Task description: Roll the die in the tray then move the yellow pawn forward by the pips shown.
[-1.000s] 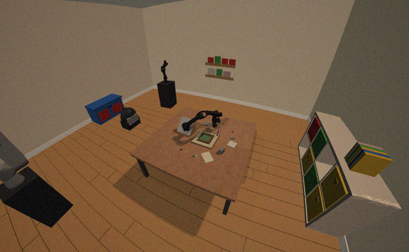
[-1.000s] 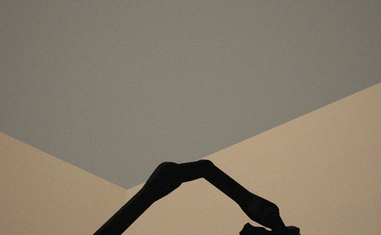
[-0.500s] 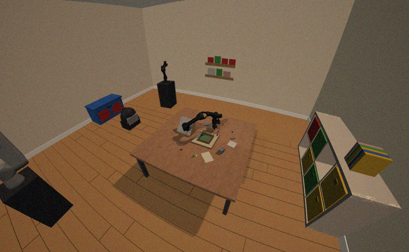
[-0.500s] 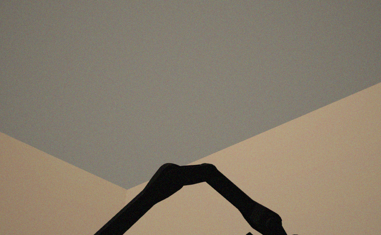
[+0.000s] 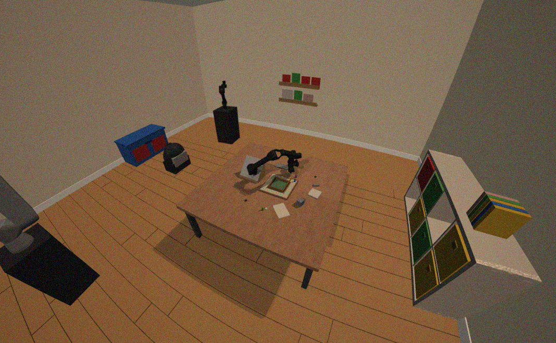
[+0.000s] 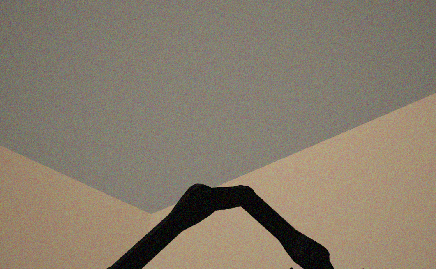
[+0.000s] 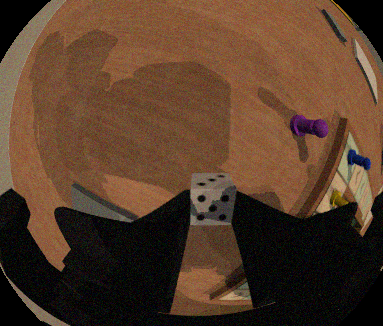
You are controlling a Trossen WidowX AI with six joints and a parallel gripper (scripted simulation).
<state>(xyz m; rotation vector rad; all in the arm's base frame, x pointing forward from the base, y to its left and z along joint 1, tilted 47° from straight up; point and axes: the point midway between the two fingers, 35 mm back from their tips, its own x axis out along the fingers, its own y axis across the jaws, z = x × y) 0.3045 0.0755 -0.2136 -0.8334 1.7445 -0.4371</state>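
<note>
My gripper tip is now 3 cm short of the yellow pawn, 13 cm to the left of it and 2 cm below it. From my gripper tip the other things lie so: purple pawn: 7 cm ahead, 5 cm to the right, 1 cm above; then white die: right at my gripper tip; then grey plate: 12 cm behind, 8 cm to the left, 1 cm below.
</note>
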